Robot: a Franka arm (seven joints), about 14 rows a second.
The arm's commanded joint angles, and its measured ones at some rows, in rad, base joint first. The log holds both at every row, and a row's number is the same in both.
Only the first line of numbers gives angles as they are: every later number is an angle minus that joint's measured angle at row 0.
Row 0, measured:
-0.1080 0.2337 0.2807 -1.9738 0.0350 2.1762 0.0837
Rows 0 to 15, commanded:
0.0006 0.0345 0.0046 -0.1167 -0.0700 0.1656 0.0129
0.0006 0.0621 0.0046 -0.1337 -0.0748 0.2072 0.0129
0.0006 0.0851 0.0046 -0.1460 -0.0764 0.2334 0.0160
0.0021 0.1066 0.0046 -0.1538 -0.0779 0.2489 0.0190
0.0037 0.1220 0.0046 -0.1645 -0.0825 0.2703 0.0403
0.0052 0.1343 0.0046 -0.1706 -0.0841 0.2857 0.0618
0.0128 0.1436 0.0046 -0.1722 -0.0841 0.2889 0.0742
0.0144 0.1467 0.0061 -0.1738 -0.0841 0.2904 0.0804
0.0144 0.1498 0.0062 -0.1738 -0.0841 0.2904 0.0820
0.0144 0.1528 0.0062 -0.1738 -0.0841 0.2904 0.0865
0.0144 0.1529 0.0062 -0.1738 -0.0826 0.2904 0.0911
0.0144 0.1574 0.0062 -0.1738 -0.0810 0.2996 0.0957
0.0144 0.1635 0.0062 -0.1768 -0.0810 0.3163 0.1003
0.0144 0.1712 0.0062 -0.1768 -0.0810 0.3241 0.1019
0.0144 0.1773 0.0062 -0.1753 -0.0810 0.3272 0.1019
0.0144 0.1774 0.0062 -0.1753 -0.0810 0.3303 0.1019
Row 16, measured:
0.0150 0.1704 0.0030 -0.1666 -0.0675 0.3039 0.0775
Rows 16 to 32, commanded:
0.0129 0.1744 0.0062 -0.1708 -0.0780 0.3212 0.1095
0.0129 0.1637 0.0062 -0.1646 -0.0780 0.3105 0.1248
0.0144 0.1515 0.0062 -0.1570 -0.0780 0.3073 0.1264
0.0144 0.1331 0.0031 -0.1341 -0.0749 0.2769 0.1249
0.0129 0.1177 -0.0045 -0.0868 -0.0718 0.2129 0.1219
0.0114 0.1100 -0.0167 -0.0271 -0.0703 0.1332 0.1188
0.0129 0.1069 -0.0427 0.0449 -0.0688 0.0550 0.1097
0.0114 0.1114 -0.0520 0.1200 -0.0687 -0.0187 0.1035
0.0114 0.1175 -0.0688 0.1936 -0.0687 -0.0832 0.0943
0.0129 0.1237 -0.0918 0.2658 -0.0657 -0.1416 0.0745
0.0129 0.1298 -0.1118 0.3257 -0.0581 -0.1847 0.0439
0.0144 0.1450 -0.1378 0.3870 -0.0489 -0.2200 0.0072
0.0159 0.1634 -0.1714 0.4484 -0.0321 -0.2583 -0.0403
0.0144 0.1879 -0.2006 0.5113 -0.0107 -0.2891 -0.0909
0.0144 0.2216 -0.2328 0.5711 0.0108 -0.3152 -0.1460
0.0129 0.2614 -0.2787 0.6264 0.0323 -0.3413 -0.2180
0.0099 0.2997 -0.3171 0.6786 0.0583 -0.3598 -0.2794
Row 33, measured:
0.0105 0.1814 -0.2520 0.5118 0.0060 -0.2933 -0.1574
